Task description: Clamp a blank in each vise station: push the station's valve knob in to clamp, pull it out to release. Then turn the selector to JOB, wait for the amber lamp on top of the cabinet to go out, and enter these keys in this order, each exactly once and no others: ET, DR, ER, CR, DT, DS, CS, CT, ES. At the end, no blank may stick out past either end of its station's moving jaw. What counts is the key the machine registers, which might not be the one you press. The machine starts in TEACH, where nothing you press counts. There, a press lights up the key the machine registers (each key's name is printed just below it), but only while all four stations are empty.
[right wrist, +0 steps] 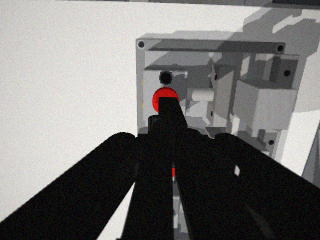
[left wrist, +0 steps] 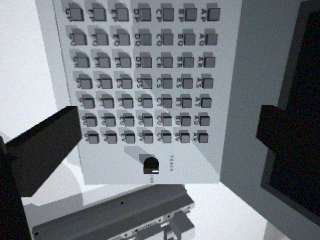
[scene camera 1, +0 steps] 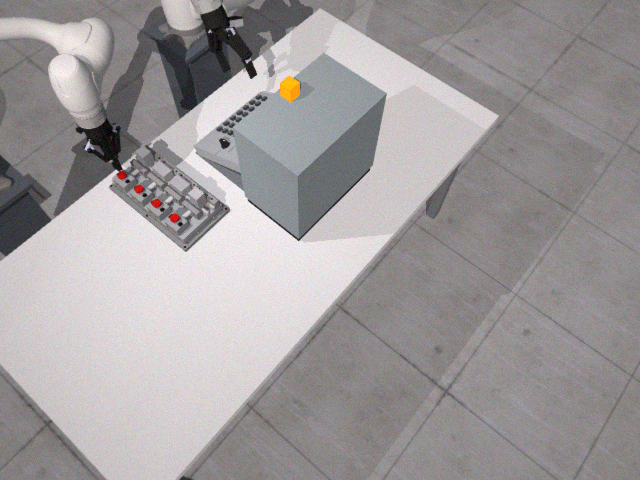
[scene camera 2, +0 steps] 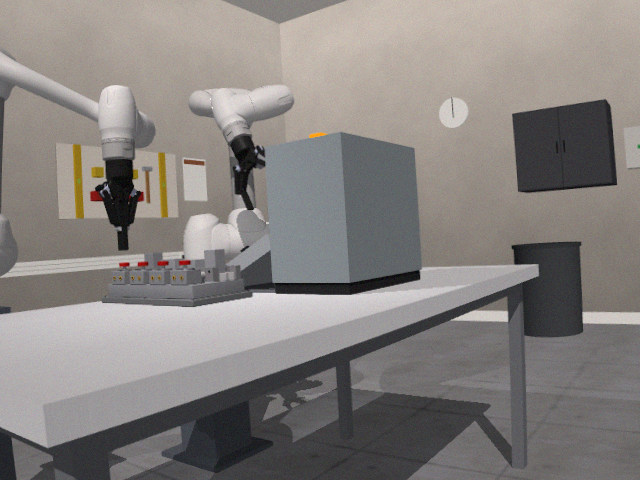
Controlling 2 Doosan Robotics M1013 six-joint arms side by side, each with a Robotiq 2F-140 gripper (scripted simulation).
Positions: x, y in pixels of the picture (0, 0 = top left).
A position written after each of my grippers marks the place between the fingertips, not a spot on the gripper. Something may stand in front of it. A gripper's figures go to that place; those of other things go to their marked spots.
Labels:
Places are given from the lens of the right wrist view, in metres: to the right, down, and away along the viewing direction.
my right gripper point(right wrist: 167, 112): 0.01, -0.01, 0.17
moving jaw point(right wrist: 219, 94): 0.07, -0.03, 0.23

